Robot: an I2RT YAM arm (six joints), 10 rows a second.
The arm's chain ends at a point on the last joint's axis. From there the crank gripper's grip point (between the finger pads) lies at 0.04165 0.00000 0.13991 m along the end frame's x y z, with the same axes.
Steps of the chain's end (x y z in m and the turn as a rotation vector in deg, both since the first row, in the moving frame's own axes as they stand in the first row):
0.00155 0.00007 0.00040 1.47 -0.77 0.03
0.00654 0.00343 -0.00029 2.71 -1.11 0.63
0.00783 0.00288 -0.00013 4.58 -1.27 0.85
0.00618 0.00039 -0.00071 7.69 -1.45 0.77
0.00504 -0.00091 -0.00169 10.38 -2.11 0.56
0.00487 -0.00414 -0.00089 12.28 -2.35 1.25
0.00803 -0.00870 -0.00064 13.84 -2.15 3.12
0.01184 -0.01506 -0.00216 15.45 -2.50 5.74
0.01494 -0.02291 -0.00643 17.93 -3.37 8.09
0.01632 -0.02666 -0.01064 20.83 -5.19 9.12
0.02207 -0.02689 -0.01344 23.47 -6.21 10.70
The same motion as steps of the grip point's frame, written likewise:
-0.00033 -0.00350 0.00090 1.47 -0.77 0.03
0.00386 -0.00276 0.00034 2.71 -1.11 0.63
0.00480 -0.00773 0.00034 4.58 -1.27 0.85
0.00276 -0.01787 -0.00092 7.69 -1.45 0.77
0.00001 -0.02587 -0.00251 10.38 -2.11 0.56
-0.00054 -0.03323 -0.00242 12.28 -2.35 1.25
0.00366 -0.04023 -0.00298 13.84 -2.15 3.12
0.00745 -0.04869 -0.00499 15.45 -2.50 5.74
0.00945 -0.06101 -0.01014 17.93 -3.37 8.09
0.00730 -0.07135 -0.01547 20.83 -5.19 9.12
0.01174 -0.07697 -0.01986 23.47 -6.21 10.70

